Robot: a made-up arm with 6 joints.
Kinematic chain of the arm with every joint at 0, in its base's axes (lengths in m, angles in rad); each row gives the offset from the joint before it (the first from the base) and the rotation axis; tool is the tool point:
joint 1: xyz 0 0 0.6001 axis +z
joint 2: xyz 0.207 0 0 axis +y
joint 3: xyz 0 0 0.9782 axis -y
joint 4: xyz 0 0 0.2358 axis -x
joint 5: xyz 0.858 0 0 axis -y
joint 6: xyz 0.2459 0 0 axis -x
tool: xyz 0 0 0
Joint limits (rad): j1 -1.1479..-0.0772 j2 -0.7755..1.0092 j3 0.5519..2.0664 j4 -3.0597..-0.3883 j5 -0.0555..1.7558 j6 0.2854..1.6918
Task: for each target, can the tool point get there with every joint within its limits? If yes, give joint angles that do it. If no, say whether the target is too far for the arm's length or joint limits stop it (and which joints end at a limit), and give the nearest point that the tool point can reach.
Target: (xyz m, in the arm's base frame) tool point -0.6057 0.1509 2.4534
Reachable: yes | joints -0.3891 -0.5711 1.1530 -2.4116 0.5822 1.1992
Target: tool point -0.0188 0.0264 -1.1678
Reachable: no: joint limits stop it (at a limit: joint 1, joint 2, joint 3, joint 4, joint 5) | nearest point 1.7552 -0.1556 0.7576 | short by 2.624 m
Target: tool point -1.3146 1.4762 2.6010
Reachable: no: too far | nearest point -0.8874 0.9965 2.0428 | short by 0.851 m
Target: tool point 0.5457 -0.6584 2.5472
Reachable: yes | joints -0.8188 0.5124 1.7672 -2.3863 0.3088 0.3942
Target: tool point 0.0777 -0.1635 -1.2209
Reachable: no: joint limits stop it (at a limit: joint 2, joint 3, joint 4, joint 5) | nearest point 0.7563 -1.5915 0.7576 | short by 2.533 m
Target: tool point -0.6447 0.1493 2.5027
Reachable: yes | joints -0.2605 -0.3054 1.5929 -1.7515 0.0902 0.4535
